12 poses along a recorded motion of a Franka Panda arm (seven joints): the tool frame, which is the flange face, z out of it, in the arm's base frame.
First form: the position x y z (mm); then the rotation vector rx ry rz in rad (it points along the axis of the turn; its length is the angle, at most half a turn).
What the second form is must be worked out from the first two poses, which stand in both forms.
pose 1, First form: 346.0 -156.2 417.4 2.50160 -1.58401 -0.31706
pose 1, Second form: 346.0 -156.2 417.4 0.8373 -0.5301 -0.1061 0.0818
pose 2, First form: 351.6 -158.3 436.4 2.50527 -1.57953 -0.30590
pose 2, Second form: 351.6 -158.3 436.4 0.8386 -0.5287 -0.1024 0.0820
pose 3, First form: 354.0 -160.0 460.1 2.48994 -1.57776 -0.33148
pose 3, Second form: 354.0 -160.0 460.1 0.8362 -0.5299 -0.1113 0.0875
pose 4, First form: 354.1 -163.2 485.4 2.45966 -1.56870 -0.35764
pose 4, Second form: 354.1 -163.2 485.4 0.8326 -0.5310 -0.1211 0.1010
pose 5, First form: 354.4 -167.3 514.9 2.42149 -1.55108 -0.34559
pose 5, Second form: 354.4 -167.3 514.9 0.8298 -0.5315 -0.1184 0.1223
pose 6, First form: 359.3 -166.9 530.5 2.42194 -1.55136 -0.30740
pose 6, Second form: 359.3 -166.9 530.5 0.8308 -0.5322 -0.1054 0.1242
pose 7, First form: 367.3 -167.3 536.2 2.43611 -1.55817 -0.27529
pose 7, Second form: 367.3 -167.3 536.2 0.8328 -0.5326 -0.0941 0.1181
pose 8, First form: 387.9 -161.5 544.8 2.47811 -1.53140 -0.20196
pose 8, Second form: 387.9 -161.5 544.8 0.8434 -0.5212 -0.0687 0.1105
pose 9, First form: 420.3 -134.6 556.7 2.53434 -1.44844 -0.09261
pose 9, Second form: 420.3 -134.6 556.7 0.8625 -0.4929 -0.0315 0.1103
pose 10, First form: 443.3 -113.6 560.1 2.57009 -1.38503 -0.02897
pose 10, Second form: 443.3 -113.6 560.1 0.8749 -0.4715 -0.0099 0.1107
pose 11, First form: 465.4 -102.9 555.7 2.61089 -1.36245 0.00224
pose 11, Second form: 465.4 -102.9 555.7 0.8823 -0.4604 0.0008 0.0981
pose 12, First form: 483.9 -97.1 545.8 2.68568 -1.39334 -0.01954
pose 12, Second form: 483.9 -97.1 545.8 0.8861 -0.4597 -0.0064 0.0579
